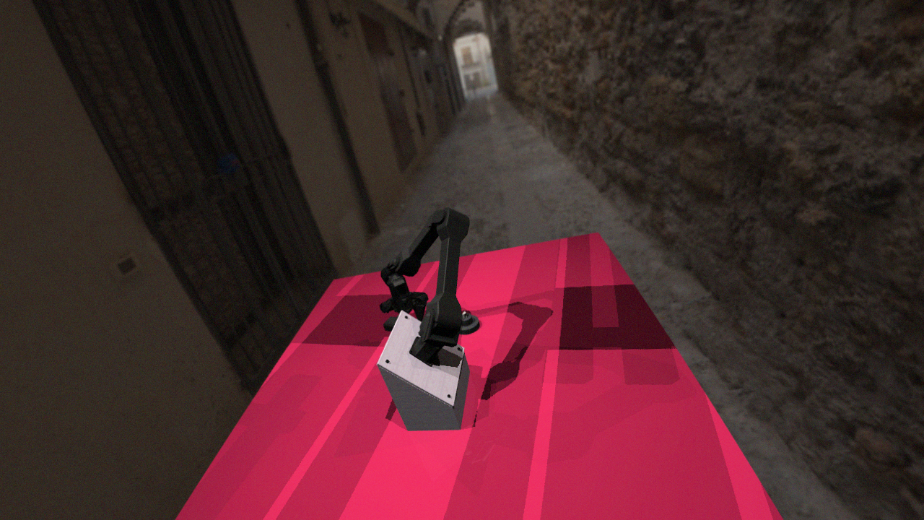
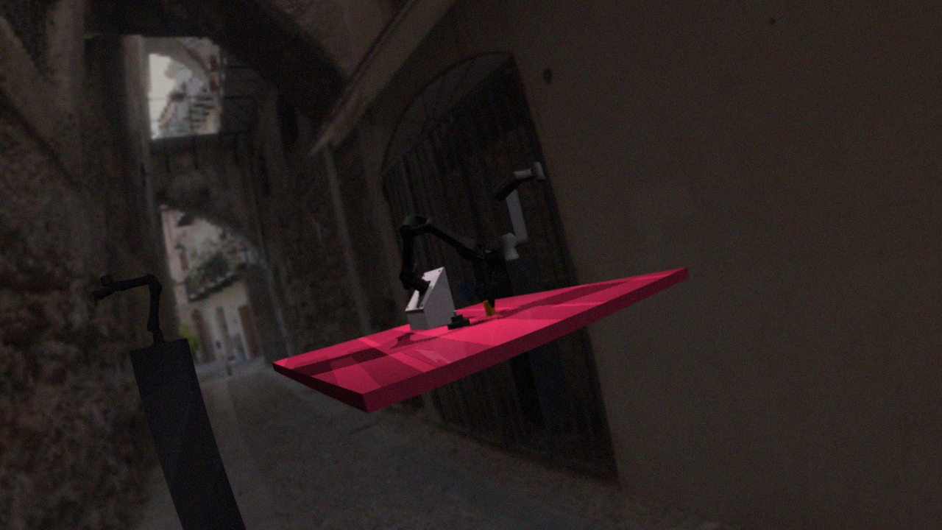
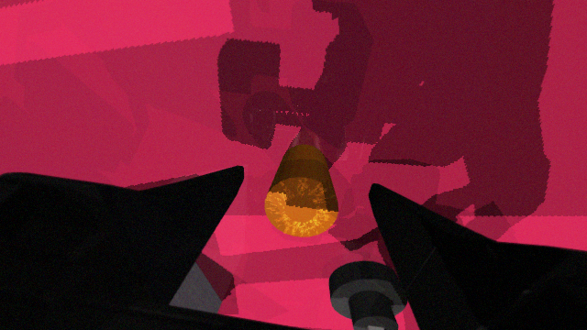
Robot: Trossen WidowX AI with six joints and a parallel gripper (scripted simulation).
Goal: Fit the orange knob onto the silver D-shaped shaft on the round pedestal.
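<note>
Now: gripper tip 1 cm below the orange knob. The rest, counted from my gripper tip: dark round pedestal: 17 cm to the right, 5 cm ahead.
</note>
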